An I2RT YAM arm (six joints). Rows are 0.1 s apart.
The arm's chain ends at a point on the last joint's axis. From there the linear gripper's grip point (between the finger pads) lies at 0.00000 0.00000 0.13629 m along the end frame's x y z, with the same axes.
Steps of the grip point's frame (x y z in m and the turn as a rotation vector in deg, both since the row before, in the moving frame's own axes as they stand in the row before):
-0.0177 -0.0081 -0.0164 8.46 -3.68 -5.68
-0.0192 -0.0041 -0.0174 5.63 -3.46 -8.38
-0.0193 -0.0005 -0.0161 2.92 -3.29 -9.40
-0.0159 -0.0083 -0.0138 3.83 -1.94 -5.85
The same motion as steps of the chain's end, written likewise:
-0.0080 0.0115 -0.0146 8.46 -3.68 -5.68
-0.0100 0.0086 -0.0165 5.63 -3.46 -8.38
-0.0109 0.0058 -0.0157 2.92 -3.29 -9.40
-0.0108 0.0006 -0.0134 3.83 -1.94 -5.85

